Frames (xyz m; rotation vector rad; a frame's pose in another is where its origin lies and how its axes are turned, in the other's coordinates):
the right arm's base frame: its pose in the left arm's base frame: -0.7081 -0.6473 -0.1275 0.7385 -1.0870 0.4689
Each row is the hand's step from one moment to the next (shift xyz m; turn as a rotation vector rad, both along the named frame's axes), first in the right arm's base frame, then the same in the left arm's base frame.
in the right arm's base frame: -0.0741 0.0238 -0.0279 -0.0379 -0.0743 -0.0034
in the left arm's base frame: -0.0287 0.0373 -0.0679 0.0366 -0.0473 -0.0582
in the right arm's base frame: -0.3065 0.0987 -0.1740 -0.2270 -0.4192 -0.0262
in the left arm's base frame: -0.0827 0.1979 -0.2966 0.2055 -0.2617 -0.3424
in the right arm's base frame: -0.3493 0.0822 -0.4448 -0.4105 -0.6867 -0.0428
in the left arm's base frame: 0.0790 0.3868 -0.4133 0.3209 -0.4285 -0.5961
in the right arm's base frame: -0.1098 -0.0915 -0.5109 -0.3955 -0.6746 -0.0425
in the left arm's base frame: 0.3338 0.3159 -0.2651 0.3187 -0.4207 -0.5786
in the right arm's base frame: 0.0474 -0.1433 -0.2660 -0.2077 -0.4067 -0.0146
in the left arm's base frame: 0.2804 0.0989 -0.0716 0.1978 -0.2620 -0.3178
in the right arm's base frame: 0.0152 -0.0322 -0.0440 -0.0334 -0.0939 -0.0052
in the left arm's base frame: 0.0551 0.0105 -0.0077 0.0527 -0.0593 -0.0606
